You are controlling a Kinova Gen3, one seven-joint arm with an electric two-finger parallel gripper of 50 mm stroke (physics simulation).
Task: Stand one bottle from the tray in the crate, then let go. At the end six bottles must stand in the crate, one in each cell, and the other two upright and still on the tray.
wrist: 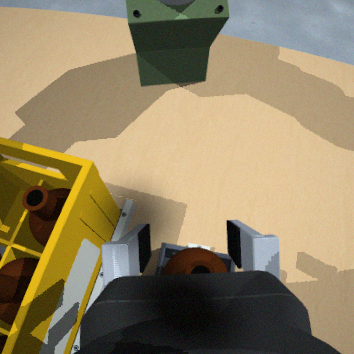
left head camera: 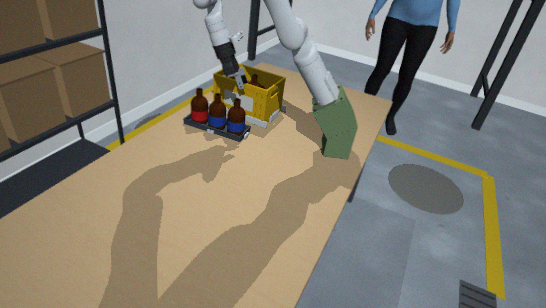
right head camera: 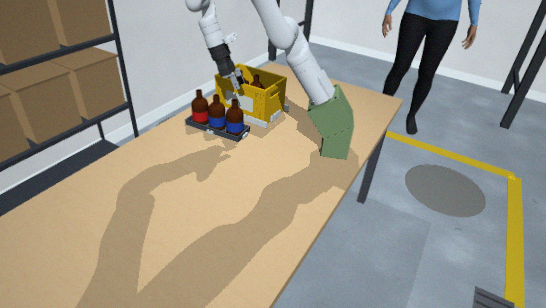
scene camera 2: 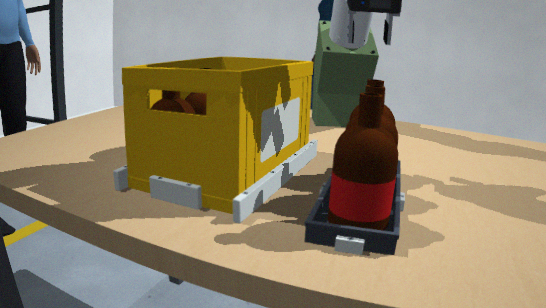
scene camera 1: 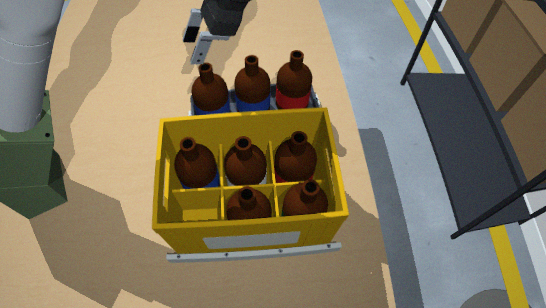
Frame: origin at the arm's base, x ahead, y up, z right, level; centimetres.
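Where they show: gripper, fingertip midpoint: point(wrist: 188, 237) point(left head camera: 243, 85) point(right head camera: 240, 86) point(scene camera 2: 368, 41) point(scene camera 1: 192, 51); arm's base, origin of the base link: point(left head camera: 327, 98) point(right head camera: 323, 97) point(scene camera 1: 15, 112).
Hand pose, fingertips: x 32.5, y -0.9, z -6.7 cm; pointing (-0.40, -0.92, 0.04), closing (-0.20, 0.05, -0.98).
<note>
Each offset is from my fingertips to the top centre of the thing. "pt": to the spot under its first point.
The yellow crate @[dx +6.1, dy -4.3, dz +20.5 cm] point(left head camera: 259, 106) point(scene camera 1: 330, 231) point(scene camera 2: 175, 145) point(wrist: 95, 202) holds several brown bottles; in scene camera 1 its near-left cell is empty. The dark tray @[dx +10.6, dy -19.3, dz -1.6 cm] point(left head camera: 225, 134) point(scene camera 2: 320, 234) beside it bears three upright bottles: a red-labelled one @[dx +19.1, dy -5.8, dz -1.7 cm] point(left head camera: 199, 107) point(scene camera 1: 294, 82) point(scene camera 2: 361, 195), a middle blue-labelled one @[dx +10.4, dy -5.8, dz -1.8 cm] point(left head camera: 217, 112) point(scene camera 1: 252, 85) and an end blue-labelled one @[dx +1.6, dy -5.8, dz -1.5 cm] point(left head camera: 236, 118) point(scene camera 1: 210, 94) toward the arm's base. My gripper point(scene camera 1: 195, 49) point(scene camera 2: 370, 34) point(wrist: 188, 237) is open and empty, above the tray's blue end. A bottle top @[pt dx +0.0, dy -9.5, dz -0.8 cm] point(wrist: 192, 260) shows below and between the fingers in the wrist view, partly hidden by the gripper body.
The green arm base point(left head camera: 336, 125) point(scene camera 2: 345, 85) point(wrist: 172, 50) stands on the table, across from the tray's blue end. Pale stop bars point(scene camera 1: 255, 252) point(scene camera 2: 175, 191) line the crate's foot. A shelf rack point(scene camera 1: 440, 150) stands beyond the table edge. A person point(left head camera: 410, 45) stands behind the table.
</note>
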